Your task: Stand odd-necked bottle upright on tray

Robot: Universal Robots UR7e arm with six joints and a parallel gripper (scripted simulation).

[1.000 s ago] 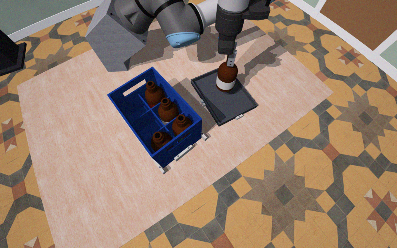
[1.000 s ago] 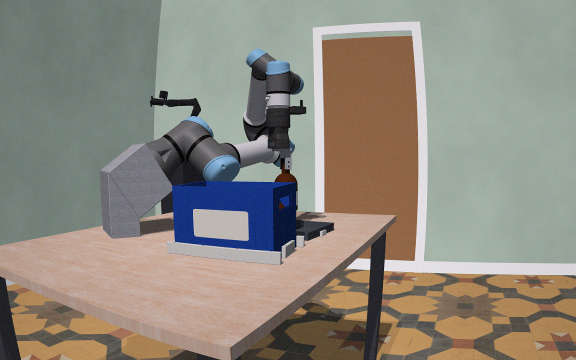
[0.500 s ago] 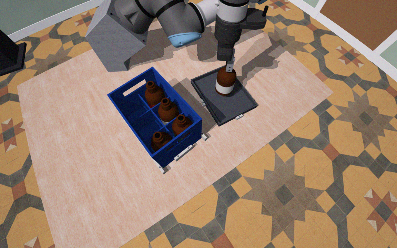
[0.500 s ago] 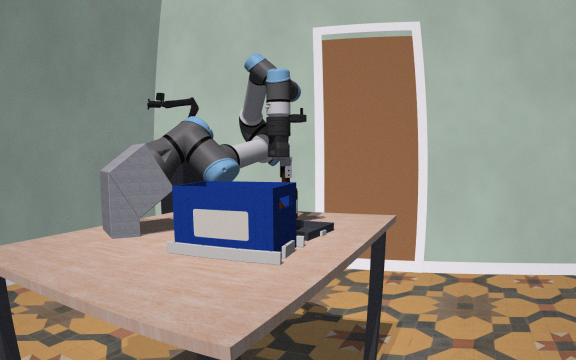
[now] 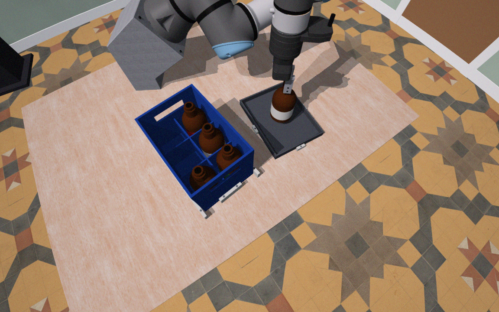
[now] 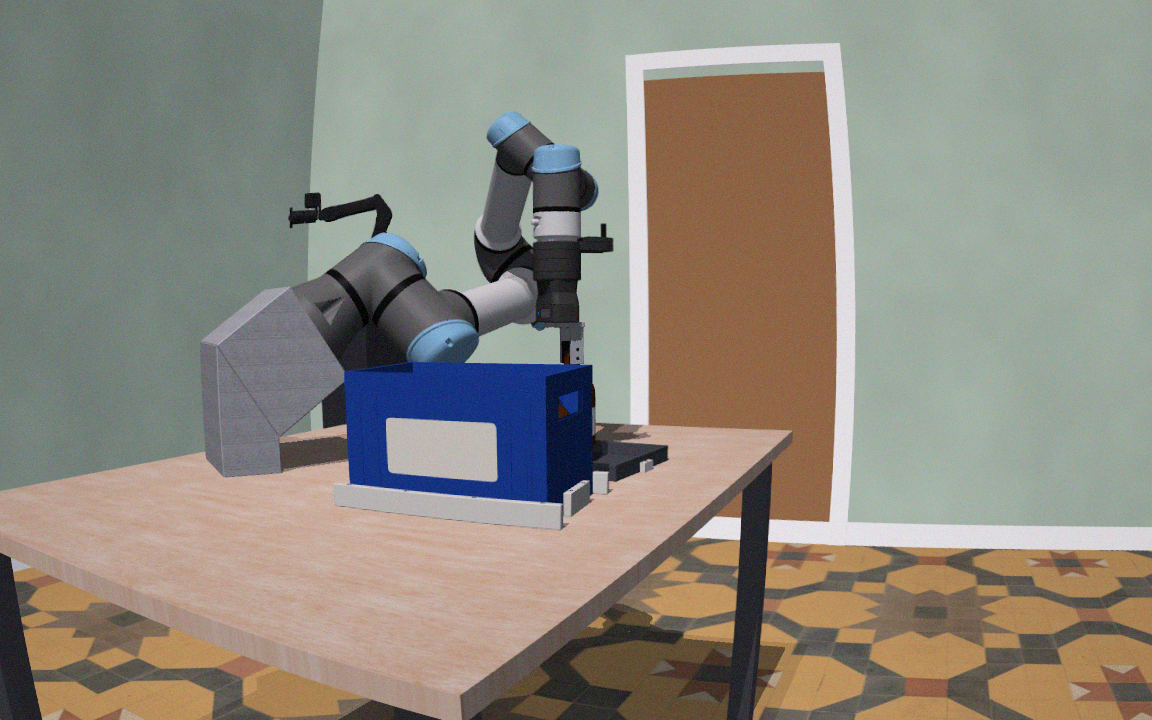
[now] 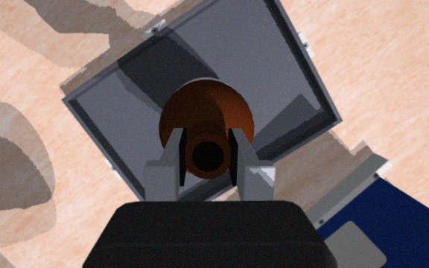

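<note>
Right now the dark tray is 170 mm below my hand. Round my hand: glass bottle: 40 mm behind, 280 mm to the right, 90 mm below; then blue crate: 60 mm ahead, 290 mm to the right, 100 mm below.
</note>
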